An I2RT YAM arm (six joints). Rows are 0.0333 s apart.
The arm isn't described. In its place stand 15 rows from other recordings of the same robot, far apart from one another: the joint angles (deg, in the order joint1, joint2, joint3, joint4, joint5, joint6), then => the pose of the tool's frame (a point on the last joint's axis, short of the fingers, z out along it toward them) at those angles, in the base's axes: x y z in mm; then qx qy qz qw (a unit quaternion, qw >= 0).
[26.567, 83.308, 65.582, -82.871, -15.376, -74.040] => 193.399 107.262 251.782 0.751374 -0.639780 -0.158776 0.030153
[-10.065, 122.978, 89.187, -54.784, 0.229, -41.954] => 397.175 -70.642 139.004 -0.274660 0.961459 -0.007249 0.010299
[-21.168, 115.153, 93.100, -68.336, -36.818, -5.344] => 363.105 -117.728 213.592 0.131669 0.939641 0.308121 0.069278
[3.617, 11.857, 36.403, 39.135, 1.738, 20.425] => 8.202 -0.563 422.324 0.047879 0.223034 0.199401 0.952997
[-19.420, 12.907, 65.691, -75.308, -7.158, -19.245] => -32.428 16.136 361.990 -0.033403 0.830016 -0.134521 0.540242
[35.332, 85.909, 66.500, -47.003, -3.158, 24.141] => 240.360 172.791 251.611 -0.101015 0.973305 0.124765 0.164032
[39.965, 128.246, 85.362, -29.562, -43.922, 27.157] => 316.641 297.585 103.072 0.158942 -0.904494 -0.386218 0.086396
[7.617, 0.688, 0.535, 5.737, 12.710, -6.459] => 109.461 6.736 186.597 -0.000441 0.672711 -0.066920 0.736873
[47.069, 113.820, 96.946, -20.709, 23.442, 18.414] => 325.735 329.360 276.261 -0.130467 0.873363 0.080576 0.462301
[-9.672, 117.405, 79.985, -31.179, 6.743, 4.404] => 405.889 -73.416 144.838 0.131026 0.972181 -0.066244 0.182502
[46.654, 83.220, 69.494, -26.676, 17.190, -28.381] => 229.581 227.906 305.803 -0.496916 0.750114 -0.068093 0.431006
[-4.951, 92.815, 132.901, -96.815, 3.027, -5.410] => 240.807 -22.747 489.258 0.003725 0.957834 -0.051044 0.282728
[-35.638, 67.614, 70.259, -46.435, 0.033, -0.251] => 195.482 -140.173 353.004 0.279654 0.876243 -0.121154 0.373247
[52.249, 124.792, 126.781, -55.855, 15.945, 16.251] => 299.906 371.347 311.362 -0.250017 0.908722 0.063862 0.328083
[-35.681, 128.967, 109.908, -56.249, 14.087, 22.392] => 372.419 -278.090 190.491 0.491458 0.852981 -0.135482 0.111972
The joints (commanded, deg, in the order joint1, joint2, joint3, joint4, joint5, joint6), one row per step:
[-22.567 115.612 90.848 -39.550 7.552 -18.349]
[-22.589 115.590 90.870 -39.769 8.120 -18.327]
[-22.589 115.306 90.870 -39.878 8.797 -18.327]
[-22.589 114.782 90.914 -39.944 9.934 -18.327]
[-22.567 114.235 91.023 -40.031 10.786 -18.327]
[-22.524 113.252 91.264 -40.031 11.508 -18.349]
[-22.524 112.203 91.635 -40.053 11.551 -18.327]
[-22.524 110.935 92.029 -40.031 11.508 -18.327]
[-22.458 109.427 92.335 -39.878 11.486 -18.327]
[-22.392 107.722 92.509 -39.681 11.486 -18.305]
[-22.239 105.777 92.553 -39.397 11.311 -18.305]
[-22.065 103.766 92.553 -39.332 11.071 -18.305]
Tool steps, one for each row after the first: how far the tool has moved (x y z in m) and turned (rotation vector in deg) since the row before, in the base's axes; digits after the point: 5 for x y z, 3 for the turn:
[-0.00055 -0.00033 0.00013 -0.398 0.352 -0.287]
[-0.00078 -0.00013 0.00199 -0.631 0.073 -0.293]
[-0.00112 -0.00029 0.00400 -1.137 -0.071 -0.497]
[-0.00094 0.00001 0.00446 -0.923 -0.233 -0.358]
[-0.00123 0.00038 0.00829 -1.069 -0.877 -0.270]
[-0.00122 0.00048 0.00934 -0.563 -1.285 -0.040]
[-0.00175 0.00075 0.01103 -0.611 -1.570 0.022]
[-0.00235 0.00151 0.01234 -0.735 -1.825 0.078]
[-0.00335 0.00190 0.01298 -0.782 -1.928 0.048]
[-0.00416 0.00301 0.01387 -0.732 -2.156 0.256]
[-0.00510 0.00357 0.01364 -0.609 -1.994 0.323]

